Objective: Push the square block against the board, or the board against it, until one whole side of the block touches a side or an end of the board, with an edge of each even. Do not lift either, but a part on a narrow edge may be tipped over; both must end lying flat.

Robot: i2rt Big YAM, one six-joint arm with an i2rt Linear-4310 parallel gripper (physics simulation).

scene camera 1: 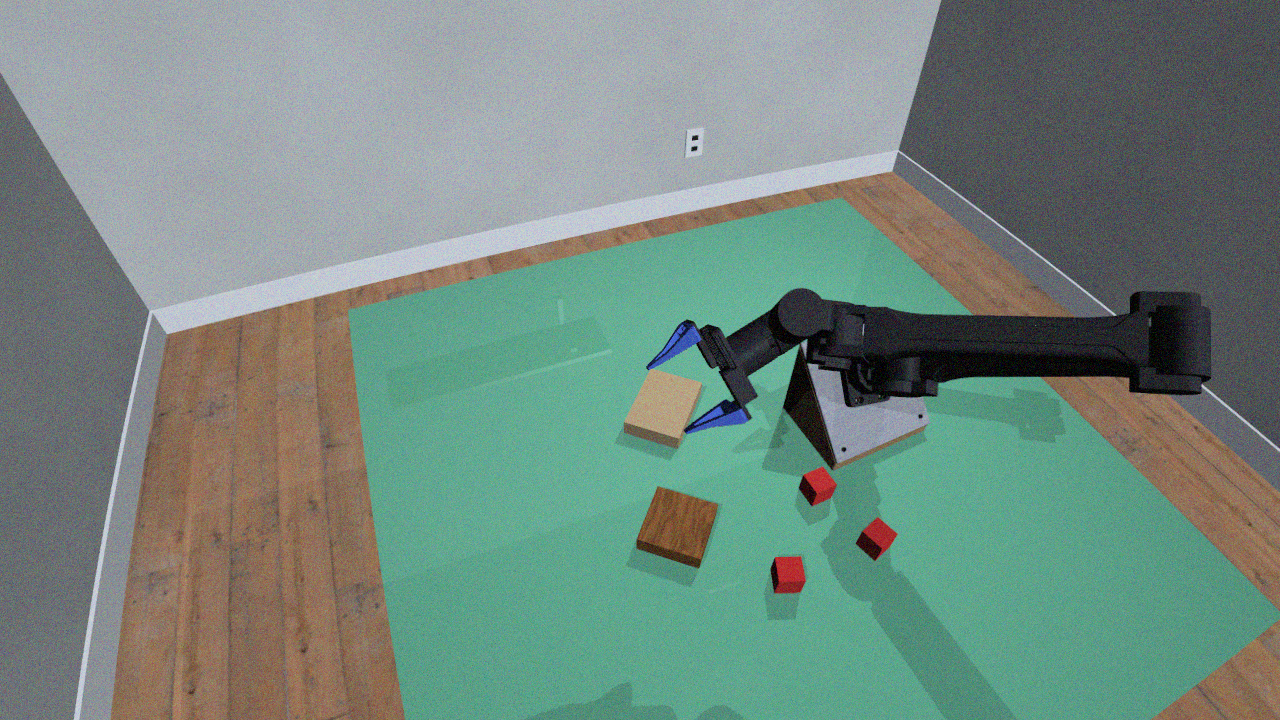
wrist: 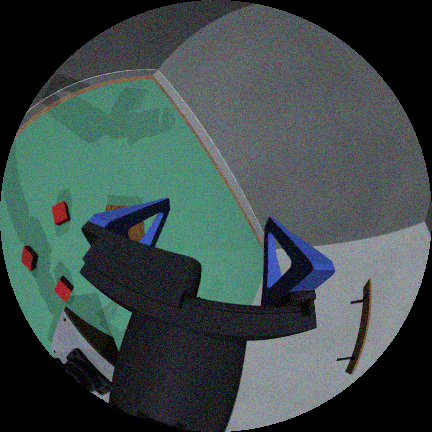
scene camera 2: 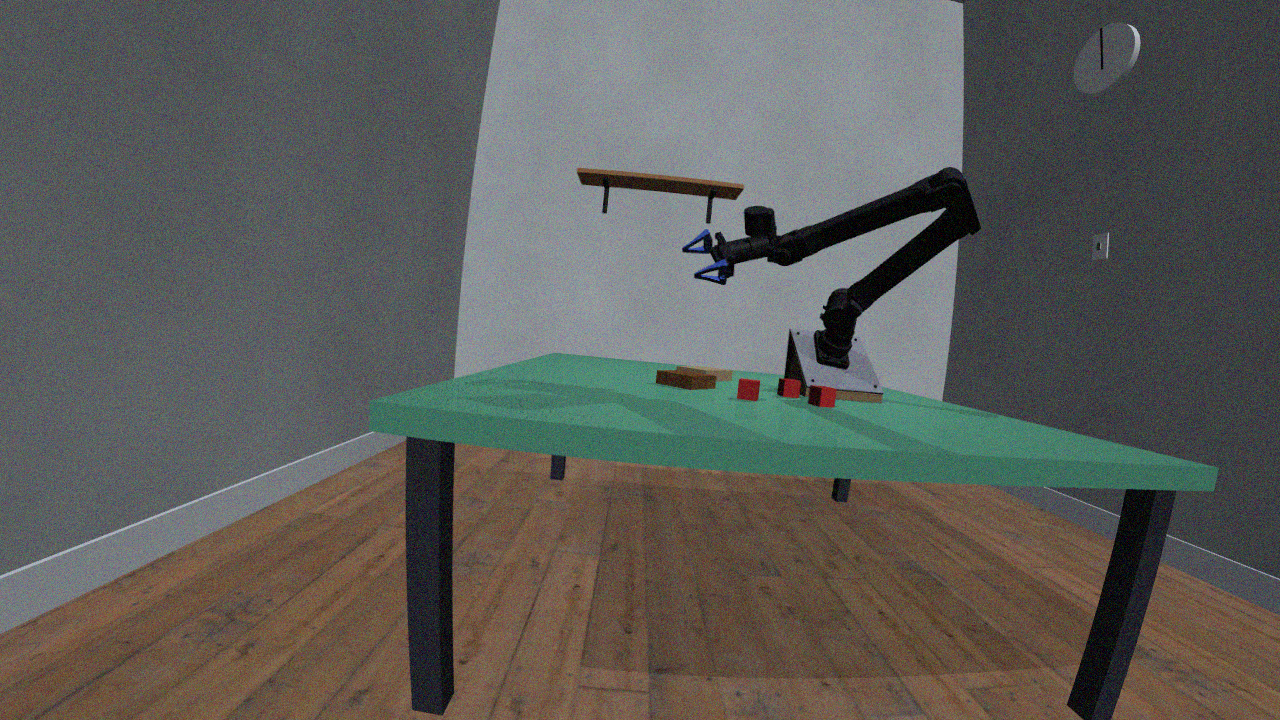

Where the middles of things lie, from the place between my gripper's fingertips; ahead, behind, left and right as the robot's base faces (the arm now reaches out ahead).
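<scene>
Light tan board [scene camera 1: 665,403]: 80 mm behind my hand, 210 mm to the right of it, 280 mm below it. The dark brown square block [scene camera 1: 677,526] is likewise 280 mm below my hand, but 20 mm behind it and 30 mm to the left of it.
</scene>
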